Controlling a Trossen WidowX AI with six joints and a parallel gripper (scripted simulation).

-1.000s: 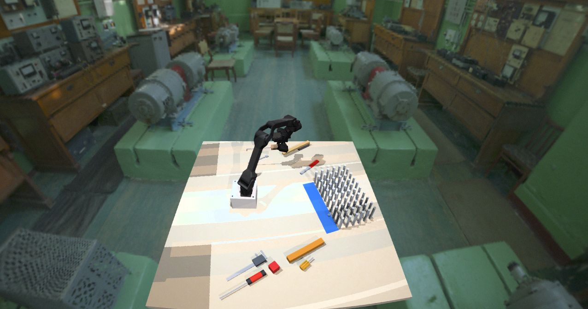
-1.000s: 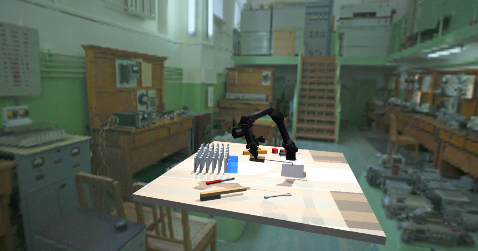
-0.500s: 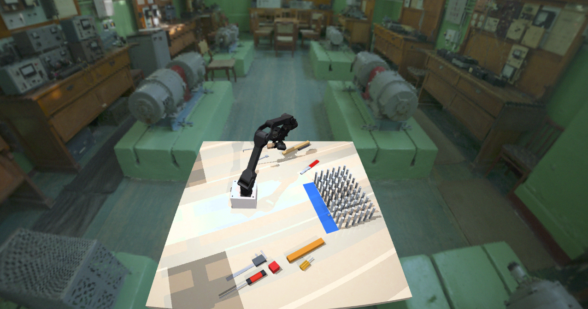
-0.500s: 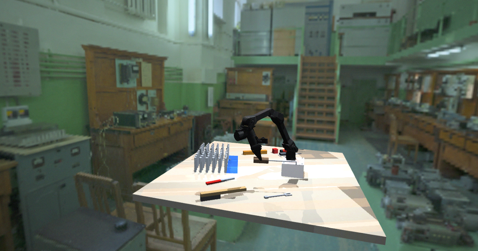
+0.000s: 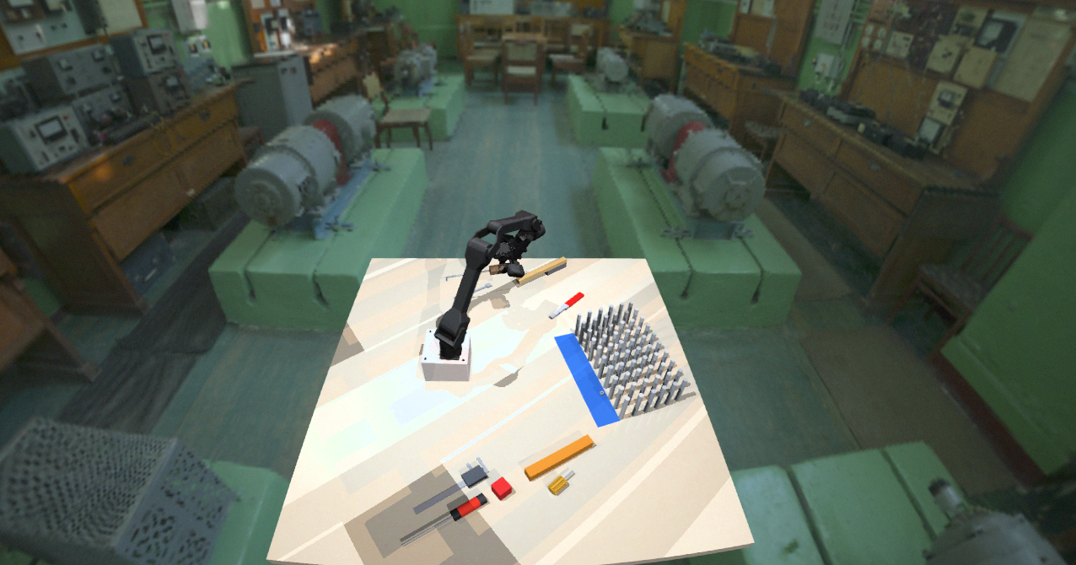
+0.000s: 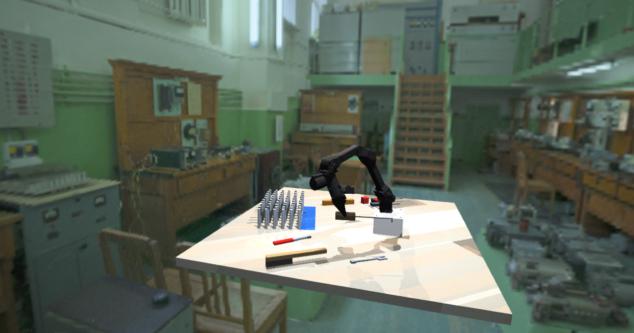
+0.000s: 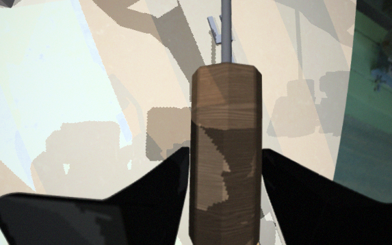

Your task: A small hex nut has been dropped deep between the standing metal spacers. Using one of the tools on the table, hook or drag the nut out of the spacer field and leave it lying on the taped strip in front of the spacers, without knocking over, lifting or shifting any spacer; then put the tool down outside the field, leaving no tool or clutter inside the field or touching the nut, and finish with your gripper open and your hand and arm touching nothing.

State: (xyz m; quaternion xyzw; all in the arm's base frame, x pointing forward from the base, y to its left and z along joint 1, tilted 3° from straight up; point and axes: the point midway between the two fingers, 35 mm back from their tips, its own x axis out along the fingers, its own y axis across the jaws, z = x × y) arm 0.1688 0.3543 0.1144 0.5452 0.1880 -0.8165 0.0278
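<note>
My gripper tip is now 12 cm past the grey wrench, 5 cm to the right of it and 16 cm above it. The rest, counted from my gripper tip: red block (2 cm ahead, 79 cm to the right, 15 cm below); then blue taped strip (30 cm ahead, 38 cm to the right, 17 cm below); then orange bar (19 cm ahead, 70 cm to the right, 15 cm below).
</note>
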